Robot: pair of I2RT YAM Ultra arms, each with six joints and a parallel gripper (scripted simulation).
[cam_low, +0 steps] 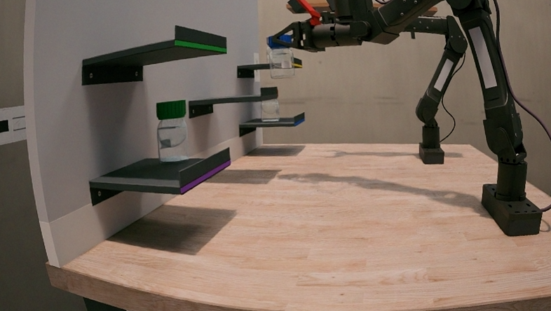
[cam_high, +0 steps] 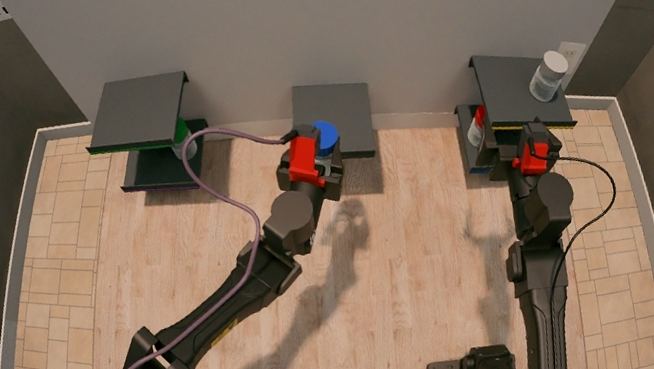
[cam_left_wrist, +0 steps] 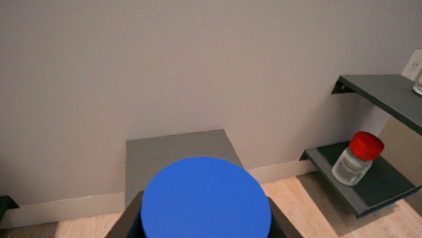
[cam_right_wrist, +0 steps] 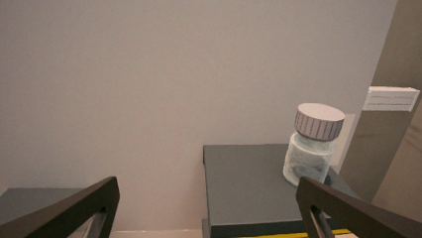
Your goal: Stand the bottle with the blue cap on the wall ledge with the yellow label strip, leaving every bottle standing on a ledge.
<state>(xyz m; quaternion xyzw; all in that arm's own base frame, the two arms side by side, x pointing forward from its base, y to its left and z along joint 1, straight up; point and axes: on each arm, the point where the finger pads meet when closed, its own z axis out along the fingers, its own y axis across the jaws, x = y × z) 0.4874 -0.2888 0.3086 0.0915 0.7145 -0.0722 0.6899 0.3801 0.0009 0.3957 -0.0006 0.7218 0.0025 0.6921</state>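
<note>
Right now the blue-capped bottle is 31 cm to the left of my right hand, 13 cm below it and 7 cm ahead of it. Also, from my right hand: grey-capped bottle: 16 cm to the right, 13 cm ahead, 8 cm below; then green-capped bottle: 61 cm to the left, 27 cm below, 23 cm ahead; then red-capped bottle: 27 cm below, 14 cm ahead, 6 cm to the right.
</note>
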